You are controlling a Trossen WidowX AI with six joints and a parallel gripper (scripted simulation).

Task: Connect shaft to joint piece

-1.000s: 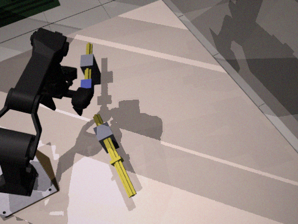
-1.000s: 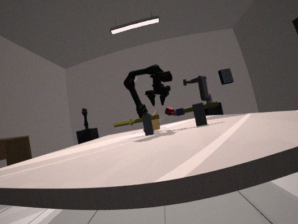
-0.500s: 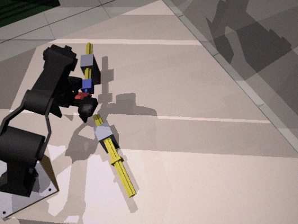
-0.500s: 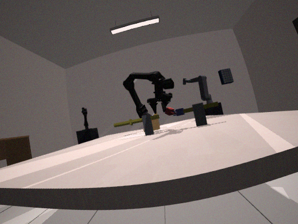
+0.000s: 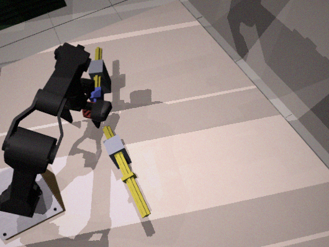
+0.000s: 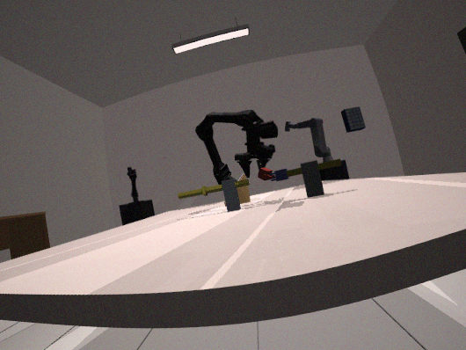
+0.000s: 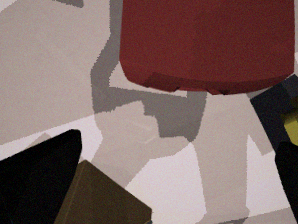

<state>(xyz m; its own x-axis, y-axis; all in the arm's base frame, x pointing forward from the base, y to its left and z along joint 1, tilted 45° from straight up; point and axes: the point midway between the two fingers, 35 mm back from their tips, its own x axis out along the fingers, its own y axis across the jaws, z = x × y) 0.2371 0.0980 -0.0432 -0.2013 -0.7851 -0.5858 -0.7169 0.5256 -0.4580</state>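
Right now the red joint piece is 4 cm ahead of my gripper tip and 4 cm to the left of it.
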